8 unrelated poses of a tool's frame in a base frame.
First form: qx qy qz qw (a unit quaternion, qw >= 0); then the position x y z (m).
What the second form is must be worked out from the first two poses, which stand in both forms.
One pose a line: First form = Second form
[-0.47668, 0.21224, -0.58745, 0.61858, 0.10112, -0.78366, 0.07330] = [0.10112, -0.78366, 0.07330, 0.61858, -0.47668, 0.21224, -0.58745]
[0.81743, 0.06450, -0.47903, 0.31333, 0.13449, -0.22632, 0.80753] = [0.13449, -0.22632, 0.80753, 0.31333, 0.81743, 0.06450, -0.47903]
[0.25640, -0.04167, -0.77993, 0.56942, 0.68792, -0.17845, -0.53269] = [0.68792, -0.17845, -0.53269, 0.56942, 0.25640, -0.04167, -0.77993]
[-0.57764, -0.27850, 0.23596, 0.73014, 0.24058, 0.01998, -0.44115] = [0.24058, 0.01998, -0.44115, 0.73014, -0.57764, -0.27850, 0.23596]
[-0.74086, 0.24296, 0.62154, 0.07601, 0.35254, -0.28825, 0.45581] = [0.35254, -0.28825, 0.45581, 0.07601, -0.74086, 0.24296, 0.62154]
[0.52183, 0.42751, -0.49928, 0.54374, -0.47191, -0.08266, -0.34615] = [-0.47191, -0.08266, -0.34615, 0.54374, 0.52183, 0.42751, -0.49928]
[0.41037, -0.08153, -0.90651, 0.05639, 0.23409, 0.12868, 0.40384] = [0.23409, 0.12868, 0.40384, 0.05639, 0.41037, -0.08153, -0.90651]
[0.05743, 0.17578, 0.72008, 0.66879, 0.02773, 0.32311, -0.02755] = [0.02773, 0.32311, -0.02755, 0.66879, 0.05743, 0.17578, 0.72008]
